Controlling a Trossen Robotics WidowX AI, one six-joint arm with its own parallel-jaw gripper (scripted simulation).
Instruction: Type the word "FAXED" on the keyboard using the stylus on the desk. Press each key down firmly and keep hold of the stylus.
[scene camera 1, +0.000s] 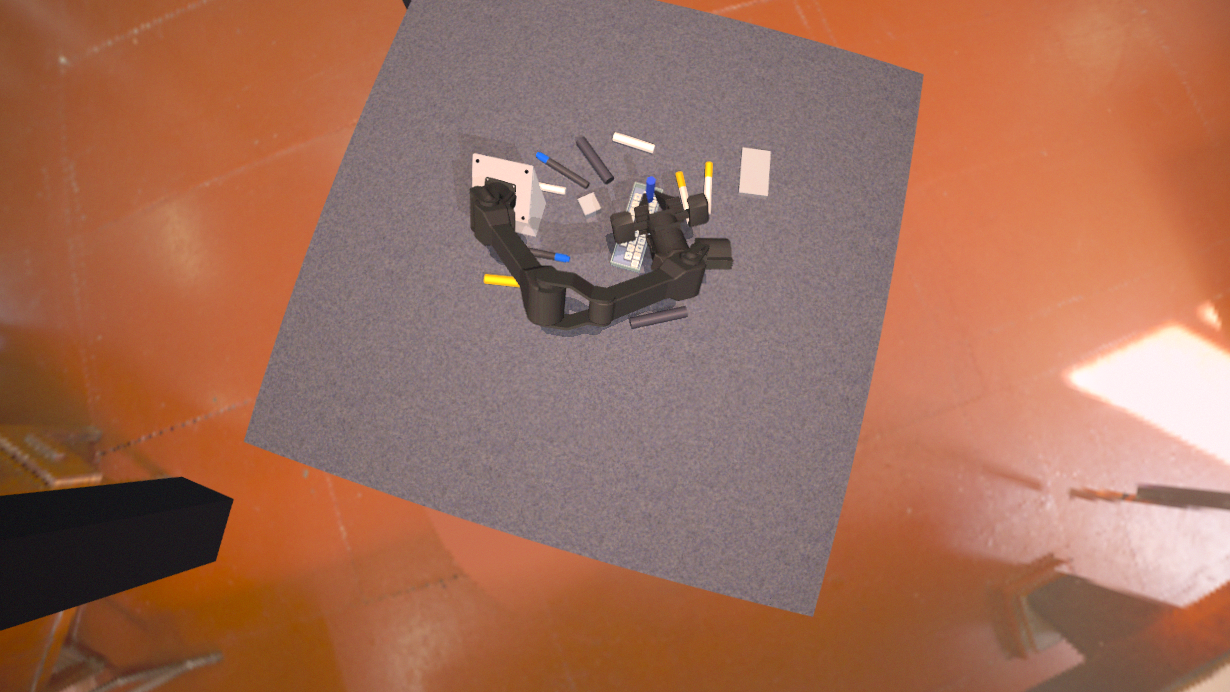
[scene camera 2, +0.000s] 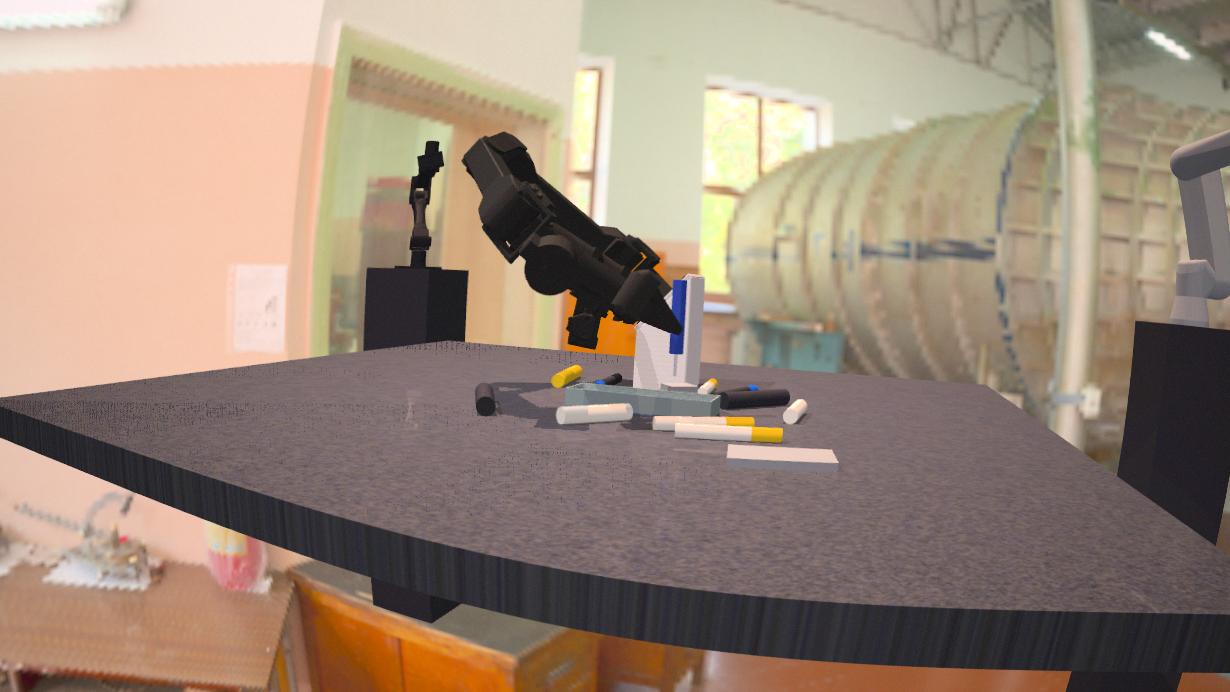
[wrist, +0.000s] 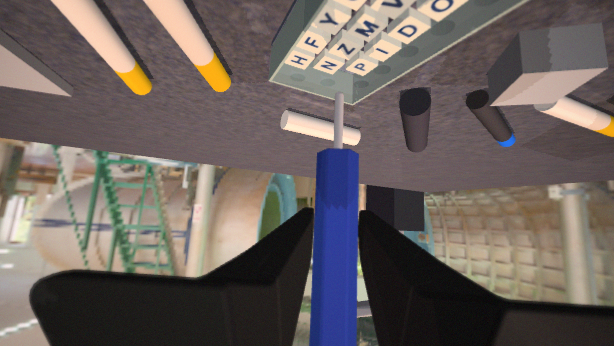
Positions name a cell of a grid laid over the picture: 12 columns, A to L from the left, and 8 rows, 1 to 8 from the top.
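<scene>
Scene camera 2 takes in the gripper (scene camera 2: G4) together with a blue stylus (scene camera 2: G4), a dark cylinder (scene camera 2: H5), a yellow-capped marker (scene camera 2: G5) and another yellow-capped marker (scene camera 2: G5). Scene camera 1 shows the gripper (scene camera 1: G3), and the wrist view has the gripper (wrist: G6) in it as well.
</scene>
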